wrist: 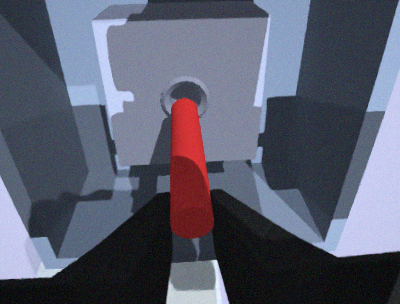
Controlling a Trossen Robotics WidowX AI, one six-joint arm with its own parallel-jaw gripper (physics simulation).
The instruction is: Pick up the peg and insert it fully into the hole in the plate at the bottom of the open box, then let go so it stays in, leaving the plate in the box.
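Frame: origin at the arm's base, x ahead, y left, z up, level; millimetres.
Seen in the pictures: gripper, fingertip midpoint: (190,203).
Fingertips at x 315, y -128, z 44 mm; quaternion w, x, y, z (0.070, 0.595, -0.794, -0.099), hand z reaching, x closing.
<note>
Offsets run from my fingertips to a thing's top centre. "*": to the spot under its first point.
The red peg {3 mm ahead, 1 mm right, 13 mm up} (187,142) is held between the black fingers of my gripper (190,203), which is shut on it. The peg's far end points at the plate and overlaps the lower middle of the hole {* 5 mm ahead, 10 mm left, 82 mm down} (165,100) in this view; the rim shows on both sides of it. How near the tip is to the hole's mouth is hard to tell. The light grey square plate {2 mm ahead, 1 mm right, 81 mm down} (230,55) lies inside the open box {* 24 mm back, 82 mm right, 78 mm down} (332,100). Part of the hole is hidden behind the peg's tip.
The dark left wall (30,90) of the box stands to the left of the plate, and the right wall stands opposite. The near part of the box floor is partly hidden by the fingers. A pale block-like surface (191,285) shows between the fingers at the bottom edge.
</note>
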